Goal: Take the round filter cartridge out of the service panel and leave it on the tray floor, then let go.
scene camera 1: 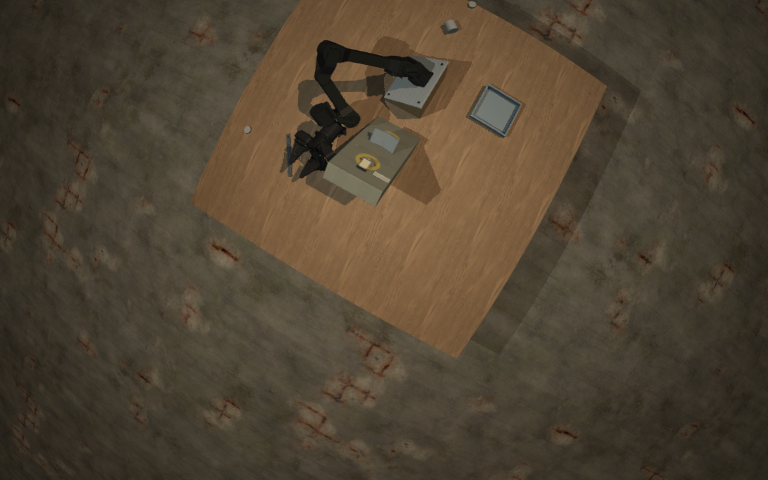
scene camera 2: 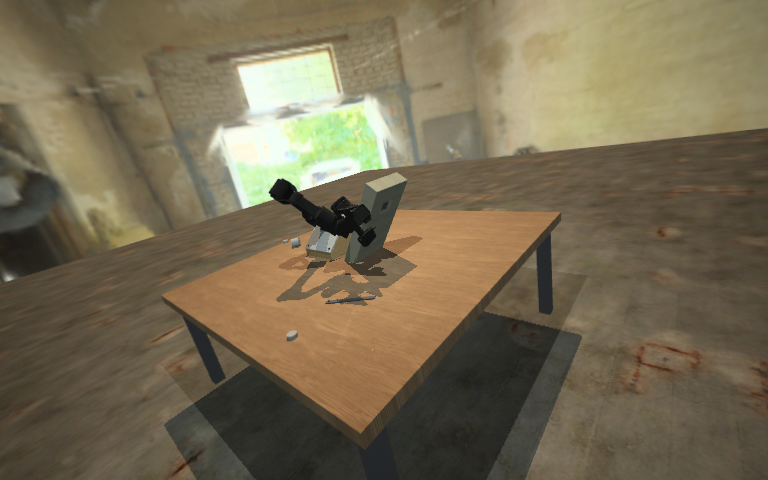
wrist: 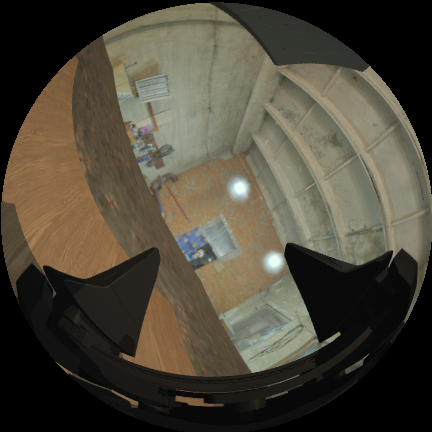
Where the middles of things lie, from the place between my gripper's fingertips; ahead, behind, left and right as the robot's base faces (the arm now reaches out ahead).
The blue-grey tray (scene camera 1: 495,110) lies 59 cm behind my hand, 44 cm to the left of it and 25 cm below it.
